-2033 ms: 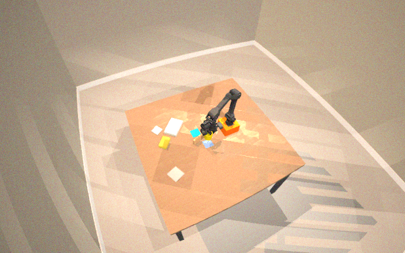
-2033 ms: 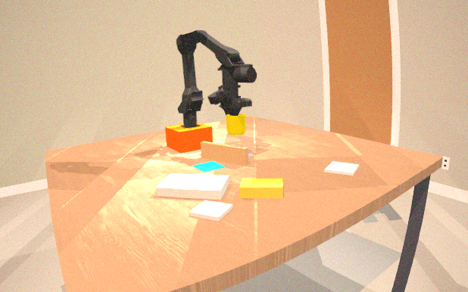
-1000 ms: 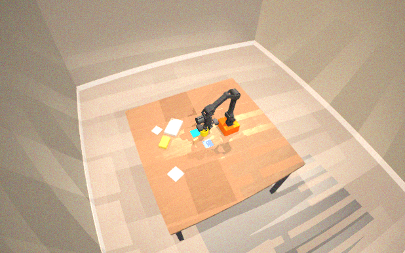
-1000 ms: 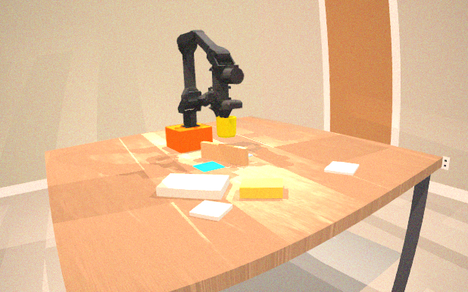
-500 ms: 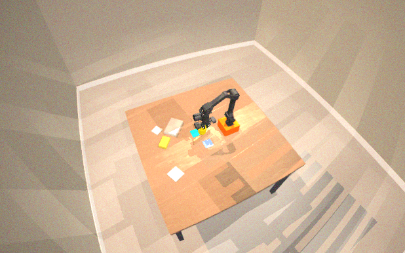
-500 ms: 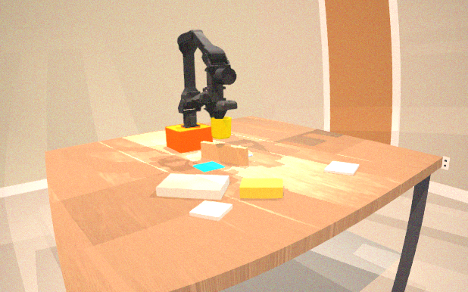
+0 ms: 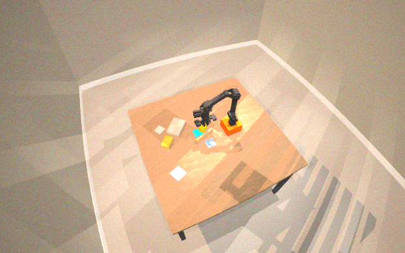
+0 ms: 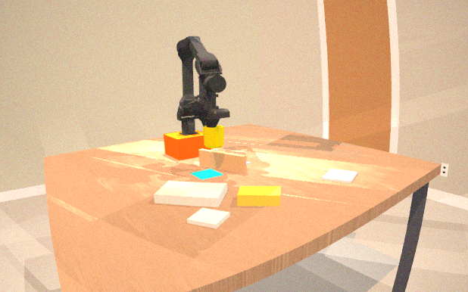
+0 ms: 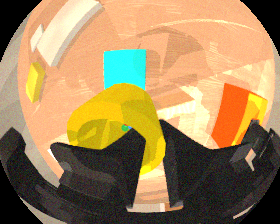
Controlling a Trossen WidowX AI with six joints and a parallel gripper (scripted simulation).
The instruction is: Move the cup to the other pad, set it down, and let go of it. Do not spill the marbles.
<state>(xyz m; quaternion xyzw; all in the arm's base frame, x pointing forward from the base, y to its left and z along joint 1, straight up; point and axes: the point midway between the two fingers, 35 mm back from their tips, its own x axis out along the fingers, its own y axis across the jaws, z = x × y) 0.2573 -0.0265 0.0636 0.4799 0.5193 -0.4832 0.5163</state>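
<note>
Right now the wooden block is 20 mm ahead of my gripper tip, 30 mm to the left of it and 100 mm below it. From my gripper tip the other things lie so: yellow cup 20 mm ahead; then pale blue pad 10 mm behind, 110 mm to the left, 120 mm below; then white slab 220 mm ahead, 170 mm to the right, 100 mm below.
</note>
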